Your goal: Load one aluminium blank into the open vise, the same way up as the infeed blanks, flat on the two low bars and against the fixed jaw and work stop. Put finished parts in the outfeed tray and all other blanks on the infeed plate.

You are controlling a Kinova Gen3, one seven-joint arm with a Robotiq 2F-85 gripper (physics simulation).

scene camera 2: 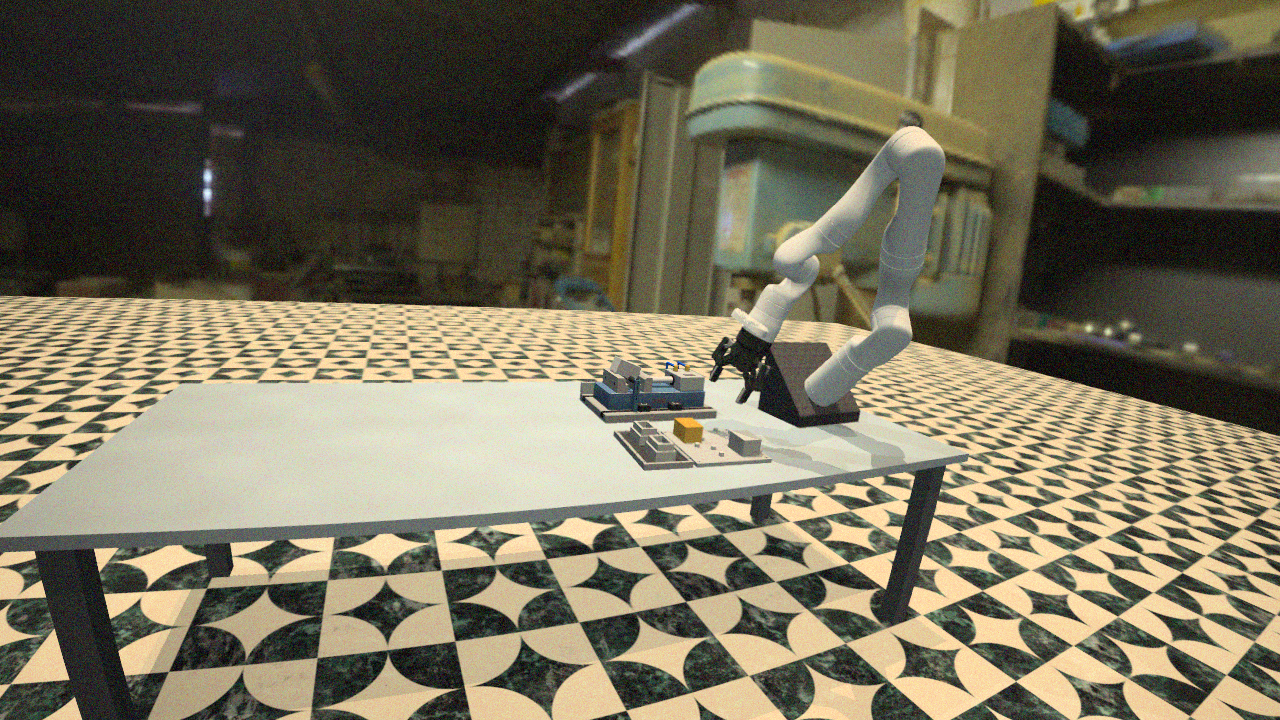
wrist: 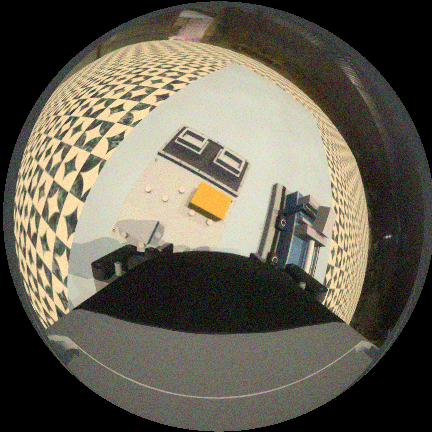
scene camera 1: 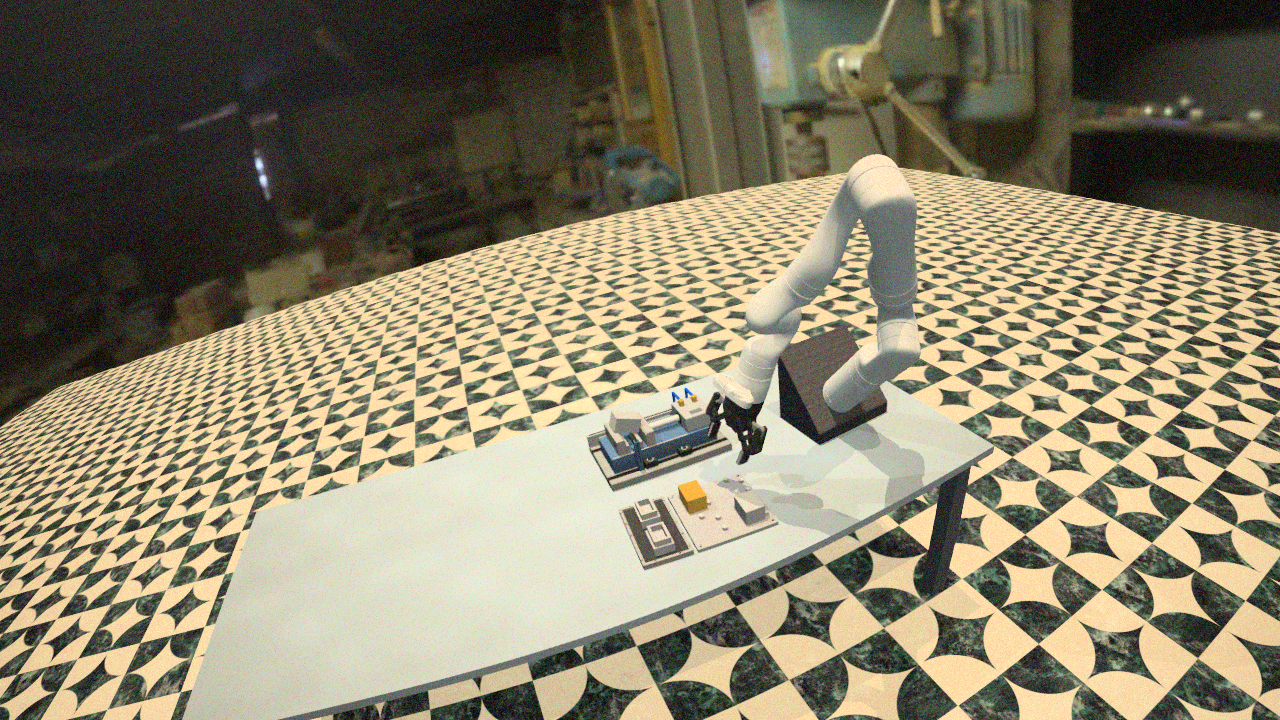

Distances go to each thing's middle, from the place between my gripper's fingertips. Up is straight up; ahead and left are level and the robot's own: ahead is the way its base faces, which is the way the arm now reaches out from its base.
I see the brass blank (scene camera 1: 694, 499) 90 mm ahead of my hand, 20 mm to the left of it and 80 mm below it. The rest, counted from my hand: infeed plate (scene camera 1: 708, 532) 40 mm ahead, 60 mm to the left, 100 mm below; outfeed tray (scene camera 1: 644, 551) 190 mm ahead, 60 mm to the left, 100 mm below.
